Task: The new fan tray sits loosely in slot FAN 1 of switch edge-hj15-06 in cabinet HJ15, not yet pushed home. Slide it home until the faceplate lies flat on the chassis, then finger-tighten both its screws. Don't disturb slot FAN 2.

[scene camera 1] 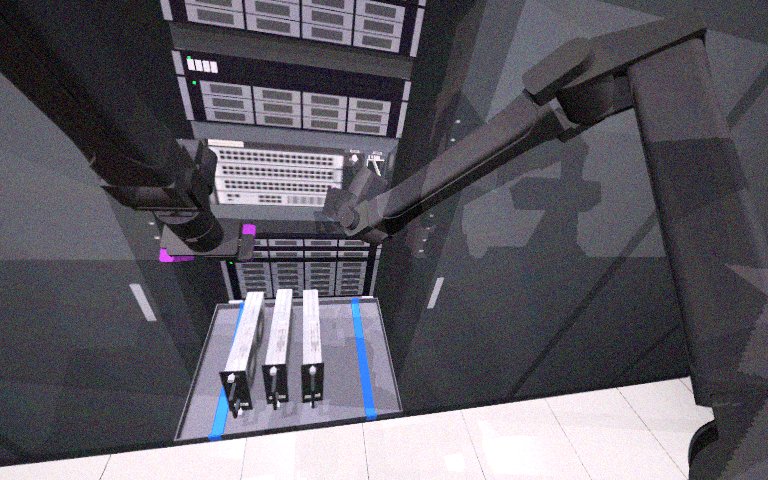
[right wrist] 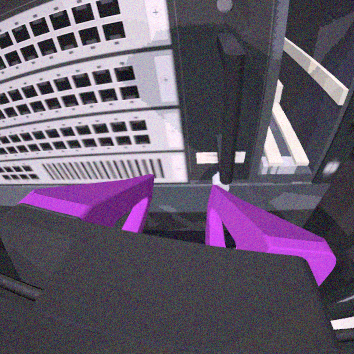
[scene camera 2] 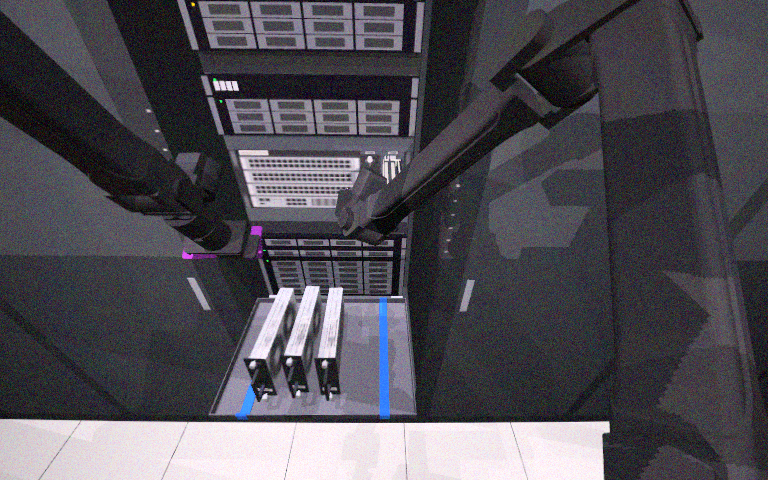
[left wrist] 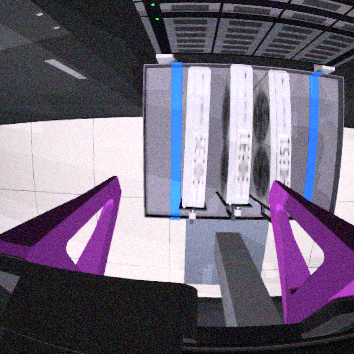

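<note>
The FAN 1 tray's dark faceplate (right wrist: 202, 107) stands upright right of the switch's white port cards (right wrist: 87, 92) (scene camera 1: 277, 172) (scene camera 2: 303, 178). Its bar handle (right wrist: 232, 110) runs vertically. The upper screw (right wrist: 225, 5) (scene camera 1: 354, 157) (scene camera 2: 369, 160) and the pale lower screw (right wrist: 220, 181) show. Whether the faceplate lies flat on the chassis I cannot tell. My right gripper (right wrist: 181, 189) is partly open and empty below the faceplate, its right fingertip overlapping the lower screw in view; the scene cameras hide its fingertips. My left gripper (left wrist: 194, 185) is open and empty, away from the switch. Slot FAN 2 is not identifiable.
Pale cables (right wrist: 290, 132) (scene camera 2: 391, 165) hang close to the right of the faceplate. A grey shelf (scene camera 1: 339, 390) (scene camera 2: 368, 390) (left wrist: 157, 150) with blue strips holds three white-topped fan modules (scene camera 1: 312, 328) (scene camera 2: 331, 322) (left wrist: 196, 135) below. Dark cabinet walls stand on both sides.
</note>
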